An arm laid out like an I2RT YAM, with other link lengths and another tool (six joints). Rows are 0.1 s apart.
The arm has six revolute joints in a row. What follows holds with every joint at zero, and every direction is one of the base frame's.
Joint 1 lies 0.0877 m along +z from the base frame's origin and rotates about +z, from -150 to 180 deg.
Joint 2 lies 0.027 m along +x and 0.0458 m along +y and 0.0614 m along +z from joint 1 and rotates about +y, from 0 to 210 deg.
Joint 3 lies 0.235 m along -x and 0.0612 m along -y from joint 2 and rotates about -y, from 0 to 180 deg.
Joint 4 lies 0.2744 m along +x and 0.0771 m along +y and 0.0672 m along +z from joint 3 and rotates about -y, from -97 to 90 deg.
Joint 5 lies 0.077 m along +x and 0.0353 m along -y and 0.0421 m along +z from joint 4 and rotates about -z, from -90 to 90 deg.
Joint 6 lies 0.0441 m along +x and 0.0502 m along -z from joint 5 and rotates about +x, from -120 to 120 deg.
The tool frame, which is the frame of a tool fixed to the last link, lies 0.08 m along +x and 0.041 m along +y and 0.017 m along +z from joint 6; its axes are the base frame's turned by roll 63.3, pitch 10.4 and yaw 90 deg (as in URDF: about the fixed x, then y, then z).
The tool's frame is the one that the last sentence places.
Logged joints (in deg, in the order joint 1, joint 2, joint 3, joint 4, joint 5, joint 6), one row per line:
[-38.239 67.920 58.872 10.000 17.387 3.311]
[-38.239 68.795 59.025 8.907 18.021 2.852]
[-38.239 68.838 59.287 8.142 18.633 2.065]
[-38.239 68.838 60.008 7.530 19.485 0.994]
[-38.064 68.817 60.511 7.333 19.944 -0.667]
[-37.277 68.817 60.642 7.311 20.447 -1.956]
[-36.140 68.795 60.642 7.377 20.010 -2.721]
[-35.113 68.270 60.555 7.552 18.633 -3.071]
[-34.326 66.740 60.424 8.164 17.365 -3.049]
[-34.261 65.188 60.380 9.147 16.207 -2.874]
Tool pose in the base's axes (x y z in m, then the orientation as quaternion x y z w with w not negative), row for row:
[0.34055 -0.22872 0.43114 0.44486 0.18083 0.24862 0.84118]
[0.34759 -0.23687 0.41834 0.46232 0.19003 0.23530 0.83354]
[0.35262 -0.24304 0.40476 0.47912 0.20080 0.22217 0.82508]
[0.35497 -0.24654 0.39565 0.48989 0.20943 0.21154 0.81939]
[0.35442 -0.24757 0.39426 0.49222 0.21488 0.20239 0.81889]
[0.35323 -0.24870 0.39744 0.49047 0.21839 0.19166 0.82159]
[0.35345 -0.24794 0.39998 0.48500 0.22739 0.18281 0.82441]
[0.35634 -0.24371 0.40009 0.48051 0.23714 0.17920 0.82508]
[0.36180 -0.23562 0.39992 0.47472 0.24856 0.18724 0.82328]
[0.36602 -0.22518 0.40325 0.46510 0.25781 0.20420 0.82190]
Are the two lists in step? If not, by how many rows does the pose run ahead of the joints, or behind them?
The pose runs 2 rows behind the joints: the pose in row i belongs to the joints in row i - 2.
